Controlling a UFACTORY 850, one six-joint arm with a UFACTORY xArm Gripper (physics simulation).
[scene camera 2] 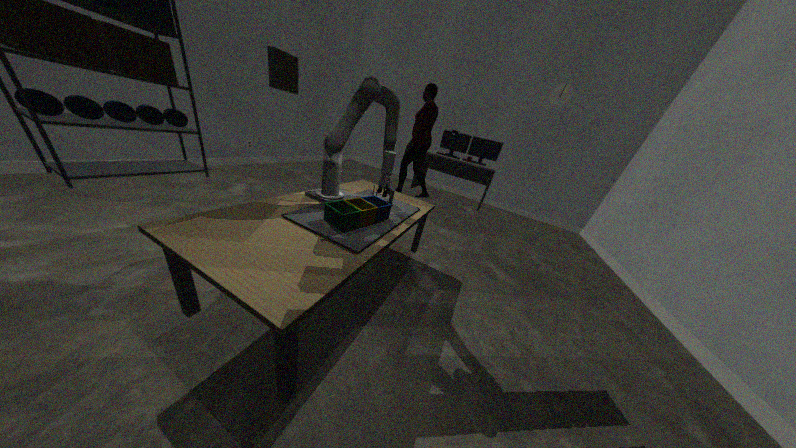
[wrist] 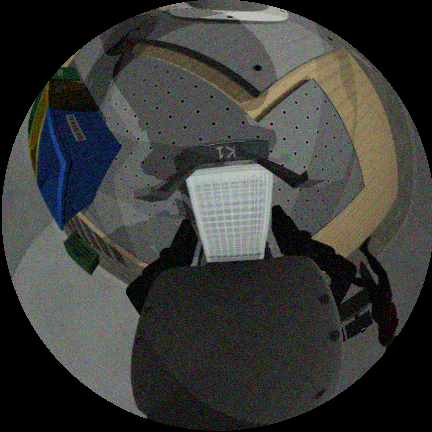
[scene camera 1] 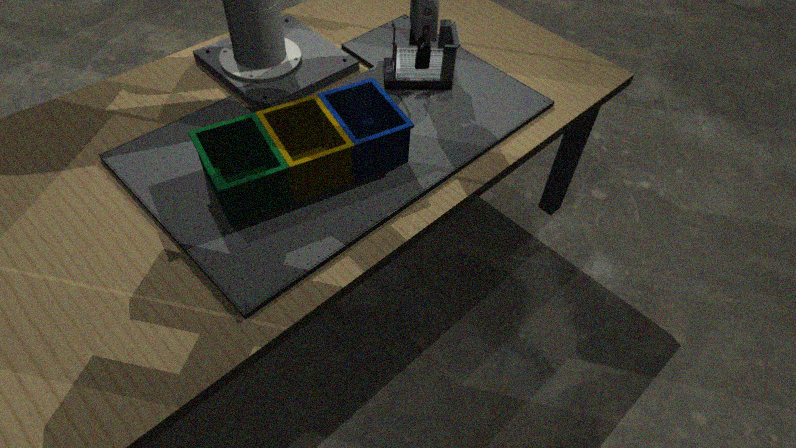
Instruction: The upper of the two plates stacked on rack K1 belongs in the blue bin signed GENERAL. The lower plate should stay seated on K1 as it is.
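Rack K1 (scene camera 1: 417, 85) (wrist: 200, 156) stands beyond the blue bin, its K1 label facing the arm's base in the wrist view. A pale gridded plate (scene camera 1: 407, 65) (wrist: 230, 215) lies in it, seen from above in the wrist view; the lower plate cannot be made out separately. My gripper (scene camera 1: 423, 54) (scene camera 2: 386, 192) (wrist: 231, 223) is open and empty, pointing down over the rack. Its dark fingers stand to either side of the plate in the wrist view; how low the tips reach is unclear. The blue bin (scene camera 1: 383, 153) (scene camera 2: 383, 212) (wrist: 82, 165) carries the sign GENERAL (wrist: 76, 128).
The yellow bin (scene camera 1: 323, 176) (wrist: 74, 95) adjoins the blue one, with the green bin (scene camera 1: 257, 199) (scene camera 2: 335, 220) beyond it. Thin rack guides (wrist: 170, 187) rise near the plate. The arm's base (scene camera 1: 259, 41) stands behind the bins. A person (scene camera 2: 425, 125) stands beyond the table.
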